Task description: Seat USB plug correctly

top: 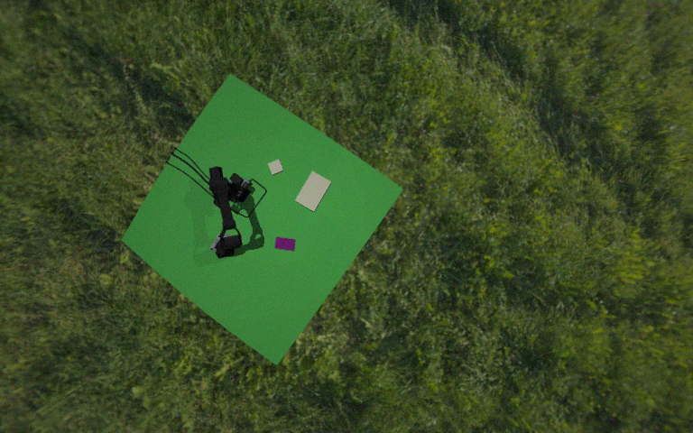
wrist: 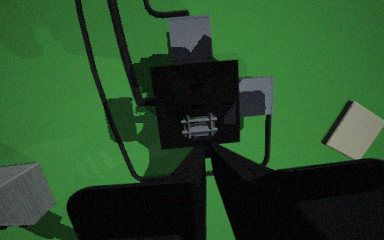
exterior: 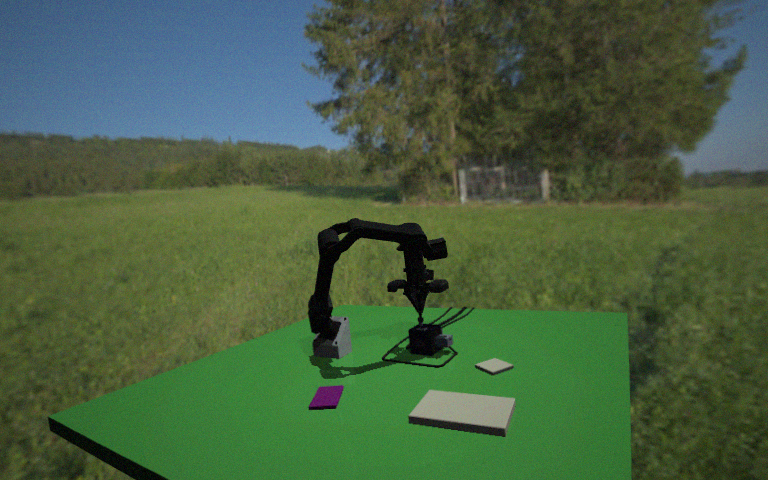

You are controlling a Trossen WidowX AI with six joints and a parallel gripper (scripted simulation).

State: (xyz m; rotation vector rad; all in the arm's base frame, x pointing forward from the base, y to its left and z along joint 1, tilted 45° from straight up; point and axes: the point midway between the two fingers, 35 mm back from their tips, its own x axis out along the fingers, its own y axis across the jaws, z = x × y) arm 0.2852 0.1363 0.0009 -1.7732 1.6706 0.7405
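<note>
Right now the silver USB plug is 20 mm below my gripper tip. From my gripper tip the other things lie so: purple flat block 370 mm to the right, 120 mm below, 80 mm behind; beige tile 240 mm ahead, 120 mm below, 50 mm to the right; beige slab 320 mm to the right, 260 mm ahead, 120 mm below.
</note>
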